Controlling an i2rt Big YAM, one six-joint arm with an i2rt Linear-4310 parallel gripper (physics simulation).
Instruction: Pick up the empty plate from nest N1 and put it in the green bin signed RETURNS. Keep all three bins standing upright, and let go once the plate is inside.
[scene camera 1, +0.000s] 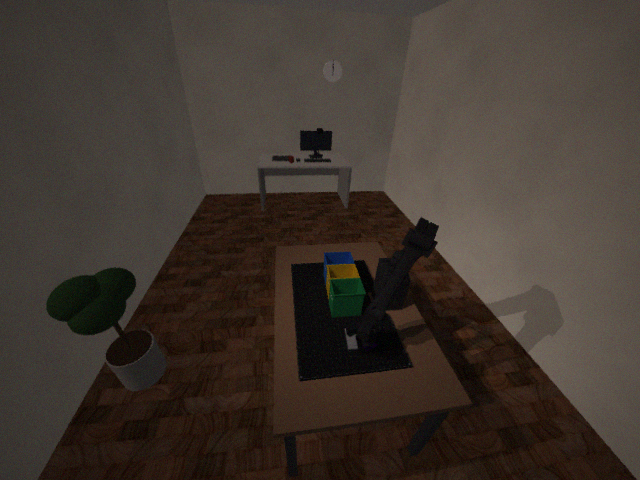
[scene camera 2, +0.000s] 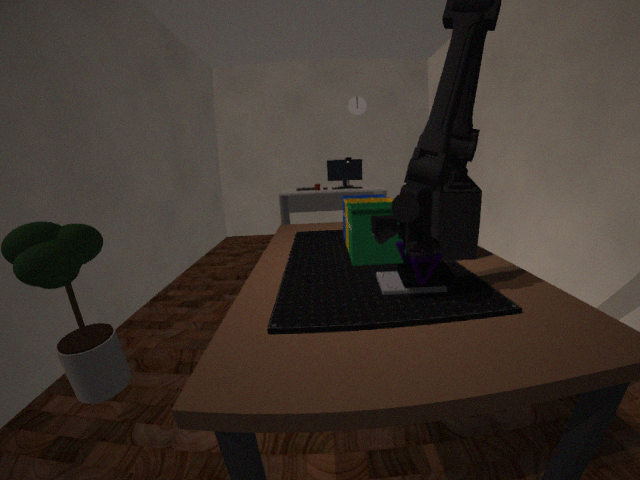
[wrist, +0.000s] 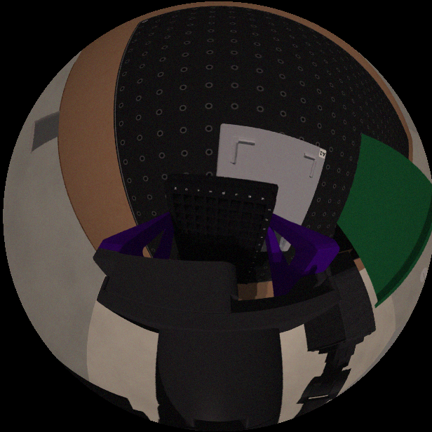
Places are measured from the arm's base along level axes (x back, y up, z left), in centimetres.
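Where they show: gripper, between the fingertips: (scene camera 1: 364, 343) (scene camera 2: 415, 277); arm's base, origin of its link: (scene camera 2: 451, 180).
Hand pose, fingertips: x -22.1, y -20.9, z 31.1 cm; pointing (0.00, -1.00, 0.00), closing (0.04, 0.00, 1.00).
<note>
Things, the pixels of their top centre, and the offset from my fingertips. "spot": a spot on its surface instead. Level surfaces: height alone.
- plate, a spot on its surface: (scene camera 2: 407, 274) spot: dz +1.1, dx -2.4, dy +1.4 cm
- pale nest, centre of its top: (scene camera 2: 409, 278) (scene camera 1: 361, 337) dz -5.6, dx +0.3, dy -2.6 cm
- green bin, centre of its top: (scene camera 2: 376, 204) (scene camera 1: 347, 286) dz -27.1, dx -5.0, dy +13.9 cm
- yellow bin, centre of its top: (scene camera 2: 369, 200) (scene camera 1: 342, 271) dz -40.2, dx -5.2, dy +13.9 cm
- blue bin, centre of its top: (scene camera 2: 363, 196) (scene camera 1: 338, 257) dz -53.3, dx -5.4, dy +13.9 cm
- black perforated mat, height of its surface: dy -4.1 cm
- brown table, height of its surface: dy -5.4 cm
The plate (scene camera 2: 407, 274) (wrist: 222, 215) is black, with a grid of wells. My gripper (scene camera 1: 368, 338) (scene camera 2: 416, 264) (wrist: 218, 216) is shut on it, with one purple finger at each side. The plate is roughly level and appears slightly raised over the pale nest (scene camera 1: 351, 340) (scene camera 2: 389, 281) (wrist: 275, 157), which shows beyond its edge. The green bin (scene camera 1: 346, 305) (scene camera 2: 369, 242) (wrist: 390, 210) stands upright behind the nest. In scene camera 1 its open top faces up. Its RETURNS sign is not readable. The plate is hard to make out in scene camera 1.
The yellow bin (scene camera 1: 342, 269) (scene camera 2: 347, 232) and the blue bin (scene camera 1: 338, 256) stand upright in a row behind the green one, close together. All are on the black perforated mat (scene camera 1: 315, 356) (scene camera 2: 330, 304) (wrist: 197, 75), on the brown table (scene camera 1: 356, 397) (scene camera 2: 336, 366).
</note>
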